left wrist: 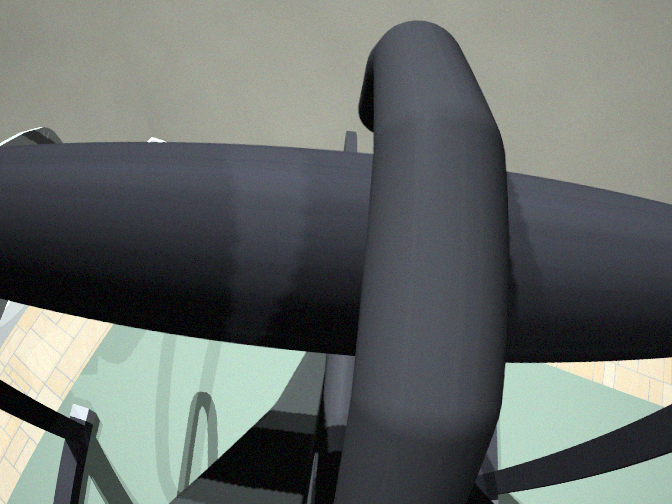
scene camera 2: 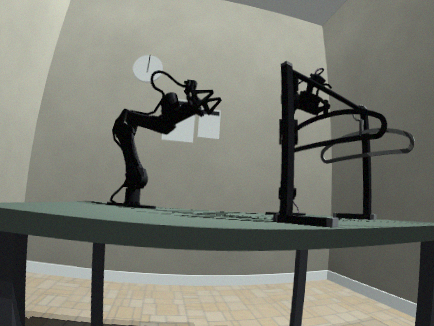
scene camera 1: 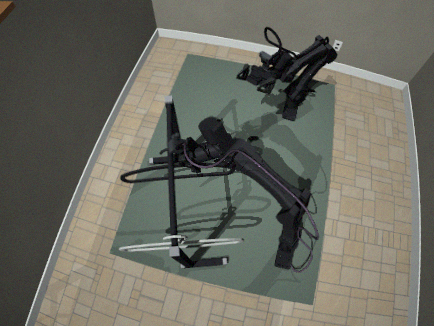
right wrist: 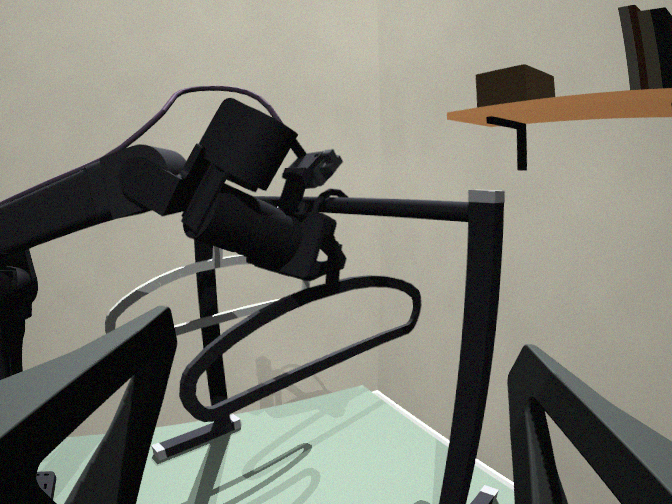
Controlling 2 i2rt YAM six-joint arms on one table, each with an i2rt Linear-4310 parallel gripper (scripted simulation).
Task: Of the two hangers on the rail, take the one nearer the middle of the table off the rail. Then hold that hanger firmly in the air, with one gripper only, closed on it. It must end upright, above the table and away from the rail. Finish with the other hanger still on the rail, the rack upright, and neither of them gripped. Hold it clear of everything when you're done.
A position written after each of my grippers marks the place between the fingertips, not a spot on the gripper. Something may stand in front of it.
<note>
In view: my left gripper [left wrist: 340, 355], my right gripper [scene camera 2: 217, 95] and a rack [scene camera 2: 286, 215].
The rack shows as well in the left wrist view [left wrist: 257, 245] and in the right wrist view [right wrist: 484, 211]. My left gripper is seen too in the right wrist view [right wrist: 341, 262]. My right gripper shows as well in scene camera 1 [scene camera 1: 246, 82] and in the right wrist view [right wrist: 347, 348].
</note>
